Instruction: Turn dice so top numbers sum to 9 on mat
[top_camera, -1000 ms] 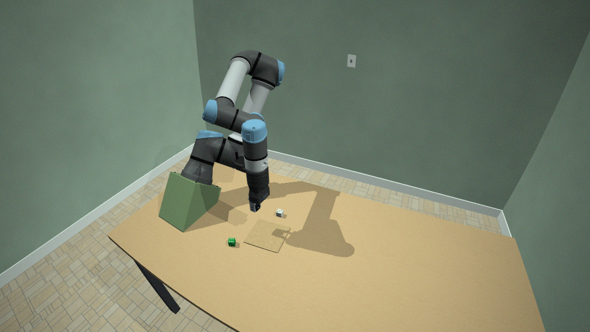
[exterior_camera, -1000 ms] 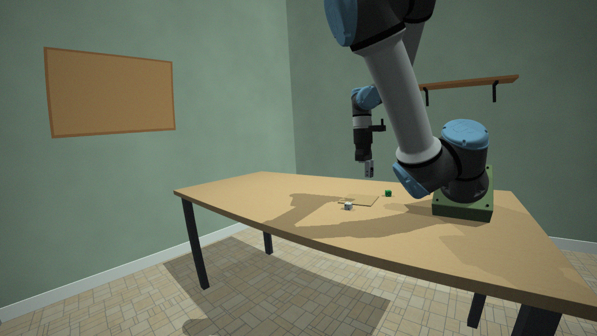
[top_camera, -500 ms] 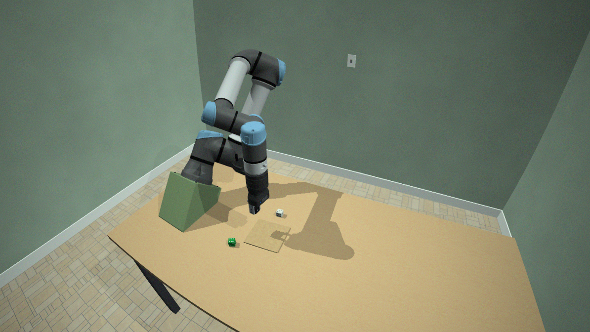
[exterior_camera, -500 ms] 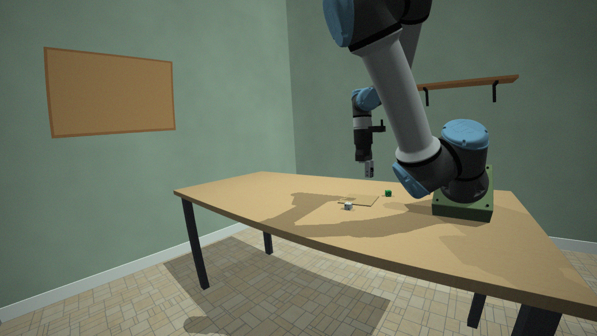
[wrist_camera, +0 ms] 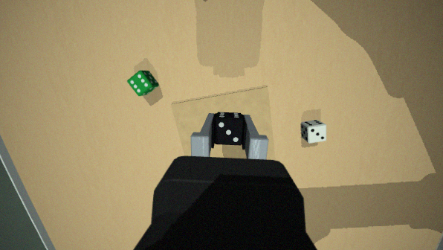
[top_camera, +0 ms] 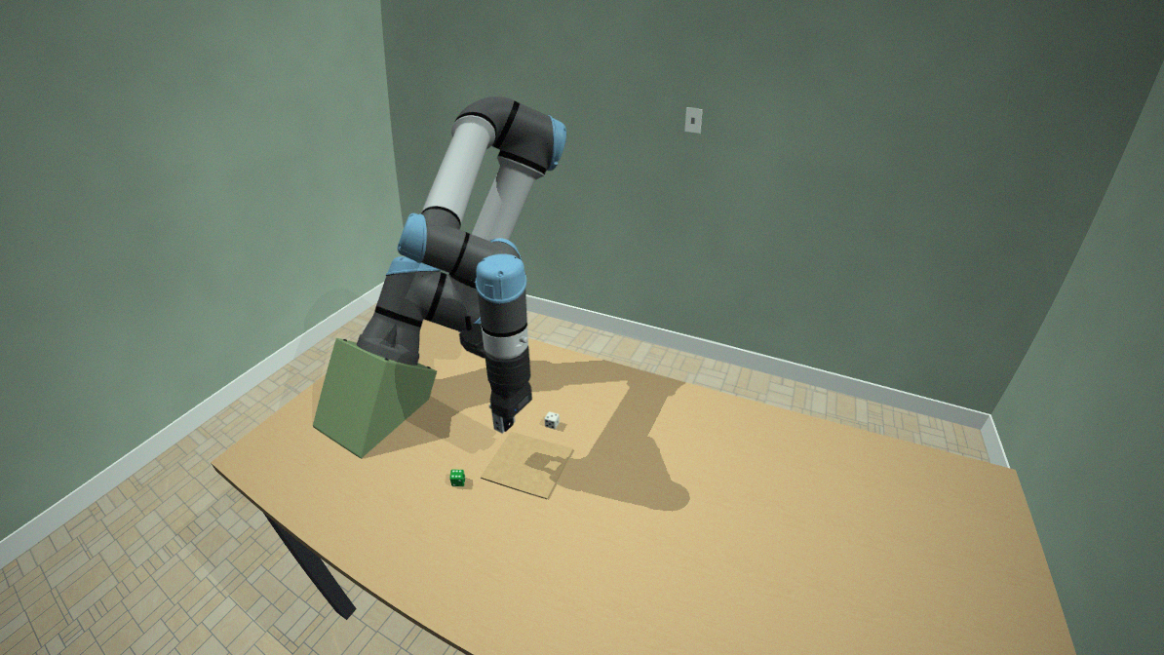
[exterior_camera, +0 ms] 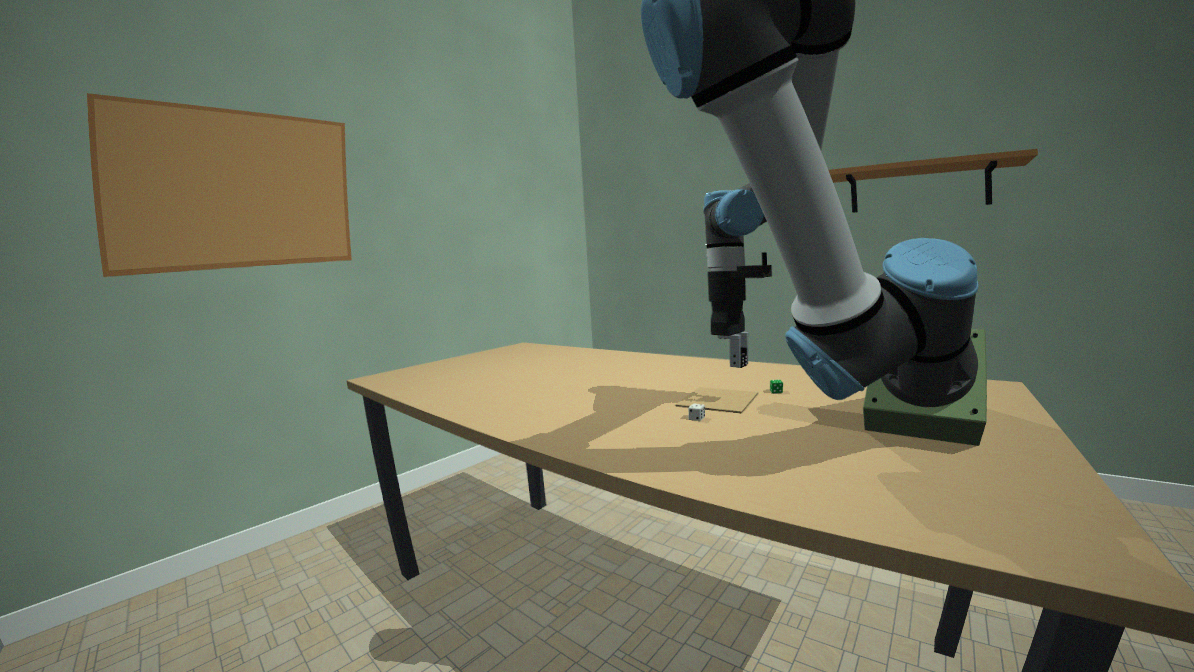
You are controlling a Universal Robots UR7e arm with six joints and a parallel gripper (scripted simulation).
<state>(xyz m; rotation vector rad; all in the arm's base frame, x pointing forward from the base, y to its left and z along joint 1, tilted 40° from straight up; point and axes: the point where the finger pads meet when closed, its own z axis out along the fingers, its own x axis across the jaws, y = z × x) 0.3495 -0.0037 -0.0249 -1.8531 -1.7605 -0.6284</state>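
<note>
Right now my hand is 50 mm short of the tan mat and 100 mm above it. Also, from my hand: white die: 30 mm ahead, 120 mm to the left, 90 mm below; green die: 40 mm behind, 120 mm to the right, 90 mm below; black die: 10 mm below.
</note>
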